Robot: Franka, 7 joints.
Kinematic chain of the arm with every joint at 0, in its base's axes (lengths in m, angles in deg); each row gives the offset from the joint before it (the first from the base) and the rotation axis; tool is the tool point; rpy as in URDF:
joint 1: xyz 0 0 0.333 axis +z
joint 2: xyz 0 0 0 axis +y
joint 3: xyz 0 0 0.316 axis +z
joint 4: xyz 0.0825 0 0 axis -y
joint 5: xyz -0.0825 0 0.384 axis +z
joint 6: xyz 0 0 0 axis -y
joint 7: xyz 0.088 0 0 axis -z
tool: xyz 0 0 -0.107 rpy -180 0 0
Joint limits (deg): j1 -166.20..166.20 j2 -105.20..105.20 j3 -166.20..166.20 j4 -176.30..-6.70 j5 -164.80..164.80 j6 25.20..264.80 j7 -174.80..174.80
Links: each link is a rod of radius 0.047 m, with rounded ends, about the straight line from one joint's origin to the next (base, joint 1, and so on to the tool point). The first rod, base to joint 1, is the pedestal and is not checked.
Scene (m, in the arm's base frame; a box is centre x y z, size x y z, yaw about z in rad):
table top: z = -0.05
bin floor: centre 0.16 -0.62 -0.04 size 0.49 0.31 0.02 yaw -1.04
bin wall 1: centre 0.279 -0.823 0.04 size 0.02 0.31 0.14 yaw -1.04
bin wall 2: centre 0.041 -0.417 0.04 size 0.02 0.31 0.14 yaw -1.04
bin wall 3: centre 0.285 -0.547 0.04 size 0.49 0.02 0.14 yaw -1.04
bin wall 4: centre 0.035 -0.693 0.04 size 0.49 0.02 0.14 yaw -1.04
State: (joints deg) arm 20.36 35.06 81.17 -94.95 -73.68 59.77 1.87
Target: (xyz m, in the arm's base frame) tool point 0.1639 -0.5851 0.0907
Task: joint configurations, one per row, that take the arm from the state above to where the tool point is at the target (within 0.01 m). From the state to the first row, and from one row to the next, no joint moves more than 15 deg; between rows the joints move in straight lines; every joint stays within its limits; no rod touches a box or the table.
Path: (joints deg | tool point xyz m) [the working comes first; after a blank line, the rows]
Joints at the target: 54.96 -105.20 -89.50 -82.50 -83.80 56.64 1.87
Straight joint move there: clear.

1: 23.24 23.37 66.95 -93.91 -74.52 59.51 1.87 | 0.2285 0.5328 0.5155
2: 26.13 11.68 52.72 -92.88 -75.37 59.25 1.87 | 0.2796 0.4814 0.5880
3: 29.01 0.00 38.50 -91.84 -76.21 58.99 1.87 | 0.3097 0.4001 0.6858
4: 31.89 -11.69 24.28 -90.80 -77.05 58.73 1.87 | 0.3110 0.2858 0.7887
5: 34.78 -23.38 10.06 -89.76 -77.90 58.46 1.87 | 0.2839 0.1395 0.8728
6: 37.66 -35.07 -4.17 -88.73 -78.74 58.20 1.87 | 0.2366 -0.0315 0.9160
7: 40.55 -46.76 -18.39 -87.69 -79.58 57.94 1.87 | 0.1821 -0.2129 0.9019
8: 43.43 -58.45 -32.61 -86.65 -80.43 57.68 1.87 | 0.1349 -0.3853 0.8237
9: 46.31 -70.13 -46.83 -85.62 -81.27 57.42 1.87 | 0.1072 -0.5263 0.6855
10: 49.20 -81.82 -61.06 -84.58 -82.11 57.16 1.87 | 0.1048 -0.6151 0.5016
11: 52.08 -93.51 -75.28 -83.54 -82.96 56.90 1.87 | 0.1265 -0.6368 0.2947
12: 54.96 -105.20 -89.50 -82.50 -83.80 56.64 1.87 | 0.1638 -0.5851 0.0907

